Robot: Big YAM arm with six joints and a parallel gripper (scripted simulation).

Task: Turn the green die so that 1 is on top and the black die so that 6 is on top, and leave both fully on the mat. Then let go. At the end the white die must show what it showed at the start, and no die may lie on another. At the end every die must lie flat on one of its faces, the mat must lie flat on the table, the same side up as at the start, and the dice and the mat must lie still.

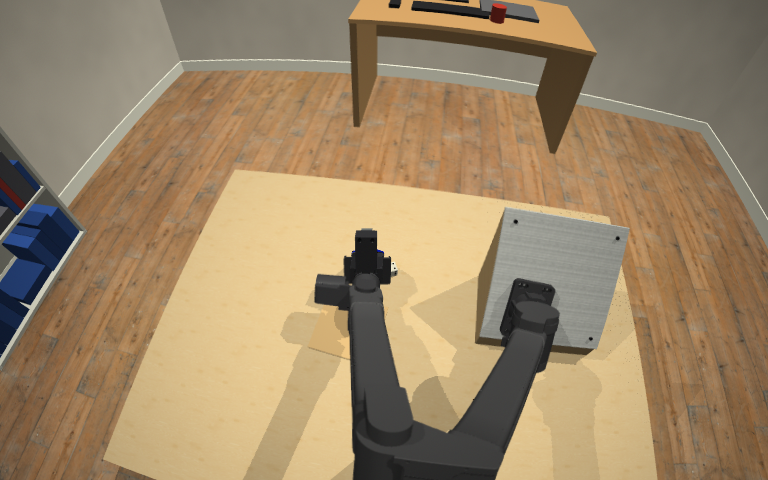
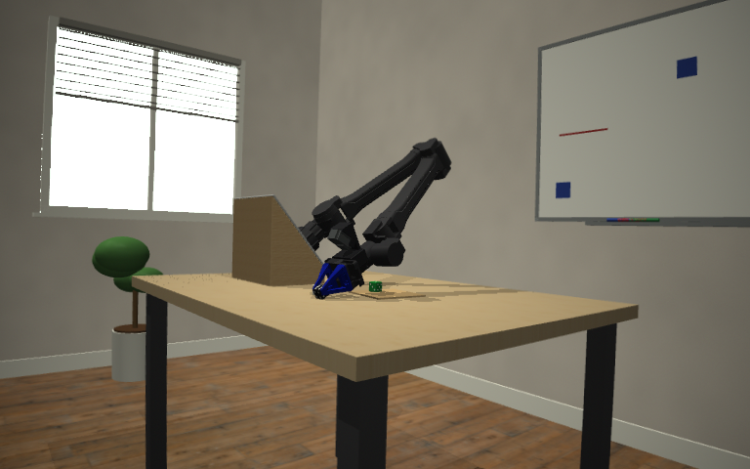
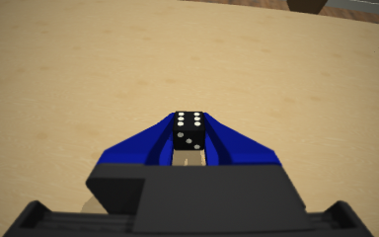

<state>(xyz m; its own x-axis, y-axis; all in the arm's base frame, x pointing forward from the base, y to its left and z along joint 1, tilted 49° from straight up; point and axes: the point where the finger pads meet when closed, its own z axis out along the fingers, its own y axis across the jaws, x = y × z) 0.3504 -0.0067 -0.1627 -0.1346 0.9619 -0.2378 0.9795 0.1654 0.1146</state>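
Right now the black die is right at my hand. The rest, counted from my hand: tan mat (19 cm to the left, 2 cm below); white die (6 cm behind, 3 cm to the left, 1 cm below); green die (4 cm behind, 18 cm to the left).
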